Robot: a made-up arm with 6 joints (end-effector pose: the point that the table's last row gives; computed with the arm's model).
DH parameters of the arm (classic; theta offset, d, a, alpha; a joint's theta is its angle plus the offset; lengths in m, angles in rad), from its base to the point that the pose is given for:
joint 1: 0 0.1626 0 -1.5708
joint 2: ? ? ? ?
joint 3: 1.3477 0 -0.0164 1.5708
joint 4: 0 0.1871 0 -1.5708
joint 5: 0 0 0.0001 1.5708
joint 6: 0 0.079 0 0
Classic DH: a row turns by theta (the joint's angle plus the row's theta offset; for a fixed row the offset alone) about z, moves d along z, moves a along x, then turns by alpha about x.
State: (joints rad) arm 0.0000 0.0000 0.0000 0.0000 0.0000 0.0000
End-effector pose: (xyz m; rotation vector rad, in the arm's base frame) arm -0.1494 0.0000 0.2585 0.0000 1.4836 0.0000
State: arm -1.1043 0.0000 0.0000 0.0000 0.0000 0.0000
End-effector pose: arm -0.0672 0.1334 0.2585 0.8123 1.3185 -0.8864
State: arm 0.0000 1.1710 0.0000 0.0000 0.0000 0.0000
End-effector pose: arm 0.0302 0.0000 0.3375 0.0000 2.6546 0.0000
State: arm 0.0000 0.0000 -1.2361 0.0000 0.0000 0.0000
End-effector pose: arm -0.3637 0.0000 0.4811 0.0000 0.2475 0.0000
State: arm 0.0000 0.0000 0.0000 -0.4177 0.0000 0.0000
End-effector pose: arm -0.1494 0.0000 0.2585 -0.3095 1.4603 -0.3377
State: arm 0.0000 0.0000 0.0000 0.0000 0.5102 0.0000
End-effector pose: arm -0.1561 0.0000 0.2192 0.0000 1.9938 0.0000
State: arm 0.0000 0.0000 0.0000 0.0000 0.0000 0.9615
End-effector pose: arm -0.1494 0.0000 0.2585 0.7087 1.3589 0.7734
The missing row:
joint 2: 0.1359 0 -0.4169 0
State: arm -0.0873 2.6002 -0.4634 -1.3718 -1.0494 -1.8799
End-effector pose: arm 0.3100 0.0402 0.1122 -2.1066 0.2594 0.1496
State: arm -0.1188 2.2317 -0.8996 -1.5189 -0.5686 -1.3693
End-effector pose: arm 0.3992 -0.0050 0.2196 -2.5029 0.3477 -0.4037
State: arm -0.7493 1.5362 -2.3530 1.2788 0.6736 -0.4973
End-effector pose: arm 0.1745 -0.0977 0.7742 0.1273 1.0388 0.2465
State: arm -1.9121 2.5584 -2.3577 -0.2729 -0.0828 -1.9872
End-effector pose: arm -0.2134 -0.6061 0.3353 0.3438 -1.8438 1.5884
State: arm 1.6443 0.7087 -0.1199 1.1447 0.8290 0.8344
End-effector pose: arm -0.0478 -0.0735 0.3520 0.0991 -2.2723 -0.6080
